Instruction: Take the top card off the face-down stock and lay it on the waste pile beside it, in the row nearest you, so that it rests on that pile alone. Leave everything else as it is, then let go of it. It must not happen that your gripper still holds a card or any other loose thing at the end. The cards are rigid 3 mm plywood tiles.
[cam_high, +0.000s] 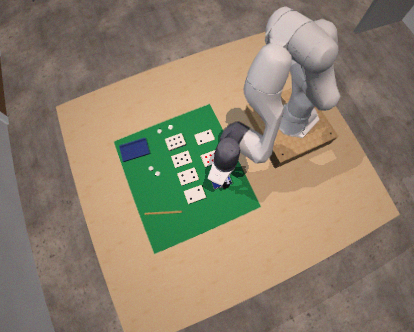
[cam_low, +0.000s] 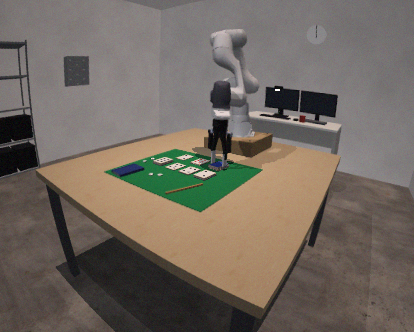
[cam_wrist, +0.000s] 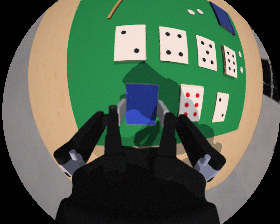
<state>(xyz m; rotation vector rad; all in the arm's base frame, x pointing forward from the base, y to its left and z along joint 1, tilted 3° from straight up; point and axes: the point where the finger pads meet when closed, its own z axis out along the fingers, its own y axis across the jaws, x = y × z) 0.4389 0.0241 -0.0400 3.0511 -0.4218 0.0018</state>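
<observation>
My gripper is now 23 cm to the left of the face-up card, 6 cm past it and 4 cm above it. The rest, counted from my hand: wooden stick 31 cm ahead, 4 cm below, 2 cm to the right; green mat 13 cm to the right, 13 cm ahead, 6 cm below.
</observation>
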